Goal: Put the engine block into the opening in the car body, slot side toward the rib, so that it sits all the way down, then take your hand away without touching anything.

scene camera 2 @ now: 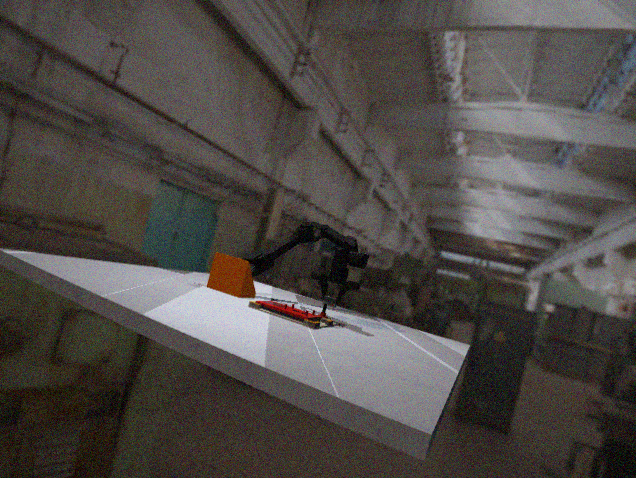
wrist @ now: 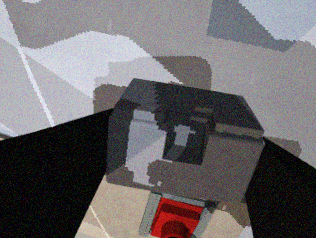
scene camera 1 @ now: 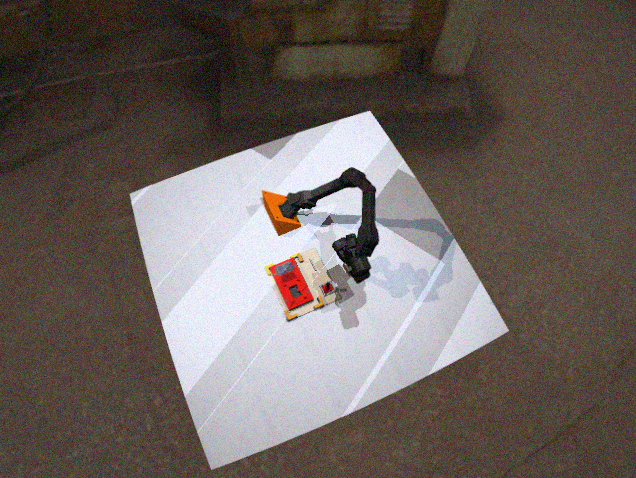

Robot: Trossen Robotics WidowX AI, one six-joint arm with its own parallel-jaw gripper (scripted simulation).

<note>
The gripper (scene camera 2: 330, 302) holds a grey engine block. Further things: a red car body (scene camera 1: 289, 280).
The gripper also shows in the wrist view (wrist: 182, 131). The wrist view misses the red car body: it is out of frame.
</note>
